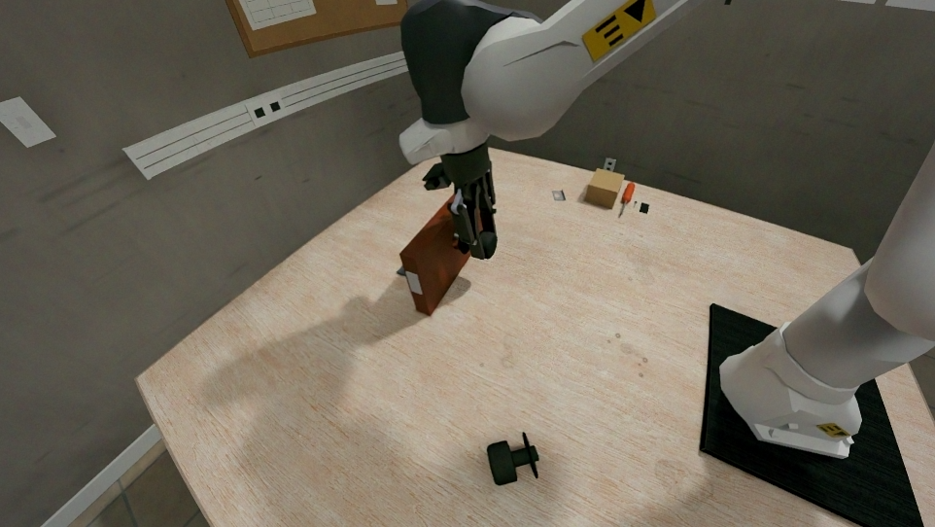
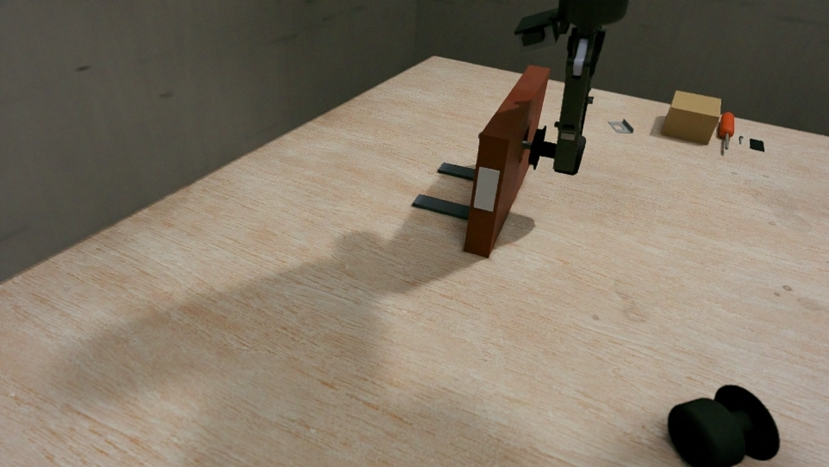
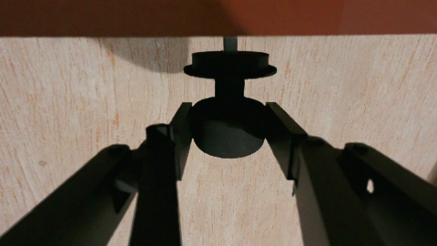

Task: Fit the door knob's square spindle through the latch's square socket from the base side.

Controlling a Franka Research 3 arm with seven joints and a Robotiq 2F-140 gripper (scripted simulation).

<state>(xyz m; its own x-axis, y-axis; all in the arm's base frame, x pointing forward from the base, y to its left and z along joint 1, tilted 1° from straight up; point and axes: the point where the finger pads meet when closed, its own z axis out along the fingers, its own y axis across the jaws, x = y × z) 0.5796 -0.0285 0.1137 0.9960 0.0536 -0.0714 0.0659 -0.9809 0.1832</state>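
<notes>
Right now my hand is 4 cm short of the black door knob and 3 cm above it. Round my hand: red-brown wooden door slab (8 cm ahead, 3 cm below); then grey latch plate (7 cm ahead, 15 cm to the left, 3 cm below); then tan box (19 cm behind, 49 cm to the right, 10 cm below).
</notes>
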